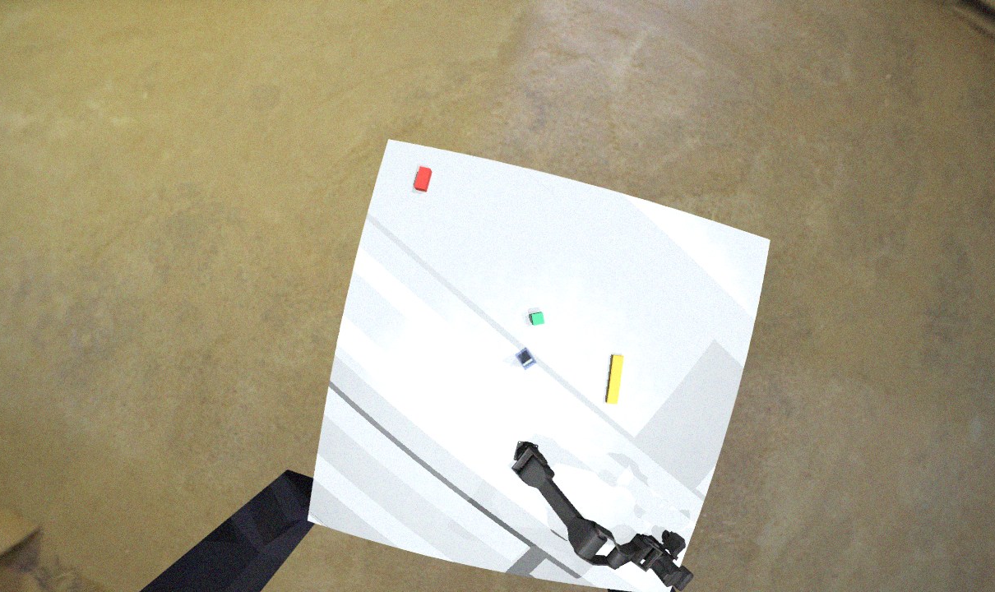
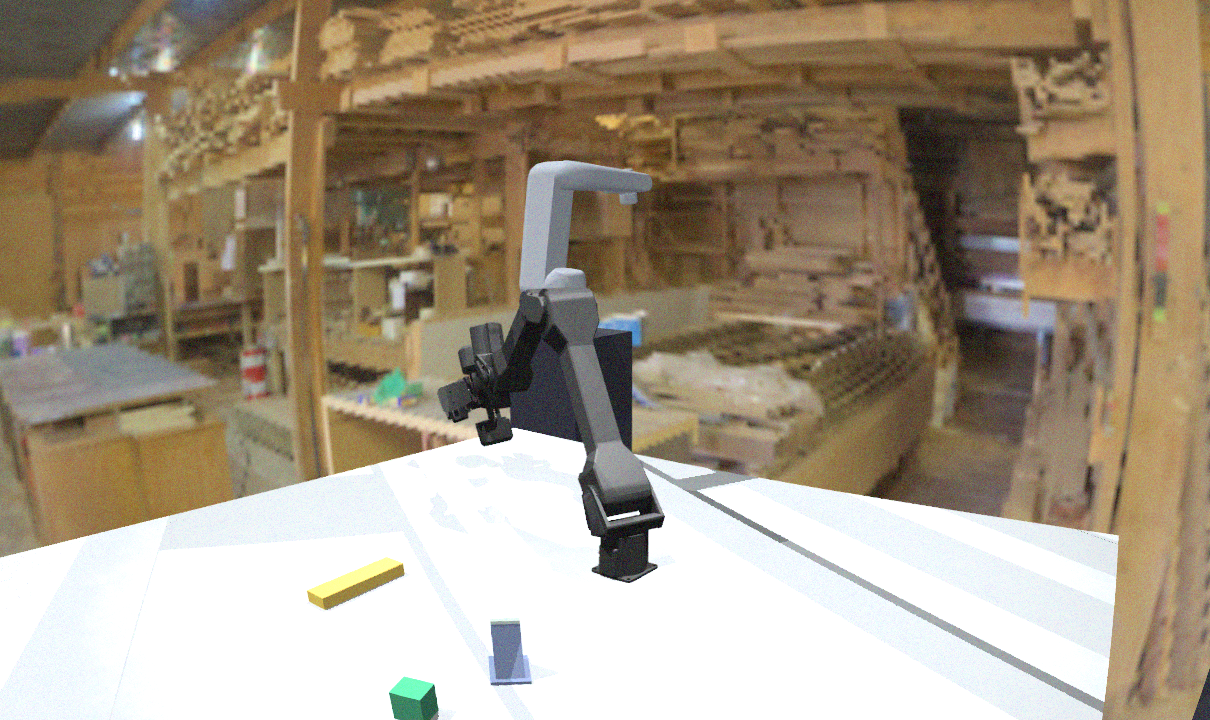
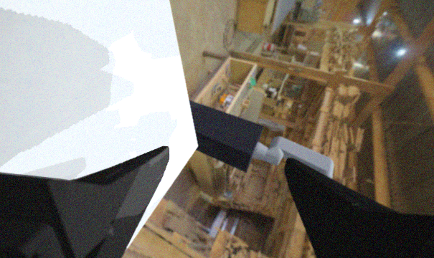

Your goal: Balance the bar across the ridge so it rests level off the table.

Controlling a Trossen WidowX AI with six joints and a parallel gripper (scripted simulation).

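Now: the yellow bar 55 cm ahead of my gripper tip, 35 cm to the left of it and 10 cm below it. Also, from my gripper tip: green cube (67 cm ahead, 62 cm to the left, 9 cm below); red block (106 cm to the left, 100 cm ahead, 9 cm below).
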